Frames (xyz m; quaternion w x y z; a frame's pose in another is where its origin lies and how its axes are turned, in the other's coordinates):
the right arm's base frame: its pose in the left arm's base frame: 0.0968 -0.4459 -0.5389 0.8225 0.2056 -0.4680 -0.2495
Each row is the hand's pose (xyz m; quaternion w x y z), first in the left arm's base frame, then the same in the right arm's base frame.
Working: the left arm's base frame: its pose in the right arm's base frame: 0.0484 0.6397 0.2951 0.8225 -0.2056 0.4680 0.2495

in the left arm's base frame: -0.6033 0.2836 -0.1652 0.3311 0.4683 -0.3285 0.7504
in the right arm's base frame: -0.4967 0.6381 0.7128 0.3351 0.7503 0.1559 0.5482
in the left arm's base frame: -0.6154 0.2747 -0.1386 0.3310 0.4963 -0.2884 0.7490
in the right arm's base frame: -0.4789 0.6436 0.7370 0.3224 0.7626 0.1955 0.5256
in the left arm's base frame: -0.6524 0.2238 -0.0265 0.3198 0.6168 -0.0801 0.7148
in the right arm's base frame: -0.3896 0.6594 0.8281 0.2490 0.7960 0.3846 0.3955
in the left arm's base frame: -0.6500 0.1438 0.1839 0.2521 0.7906 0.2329 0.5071
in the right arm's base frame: -0.1999 0.7169 0.9349 0.1344 0.7776 0.6110 0.0621
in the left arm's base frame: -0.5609 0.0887 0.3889 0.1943 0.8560 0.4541 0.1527
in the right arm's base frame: 0.0090 0.8099 0.9608 0.0852 0.6223 0.7094 -0.3199
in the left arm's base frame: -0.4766 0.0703 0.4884 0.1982 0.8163 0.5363 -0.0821
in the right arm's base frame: 0.1234 0.8706 0.9367 0.1003 0.4584 0.7206 -0.5104
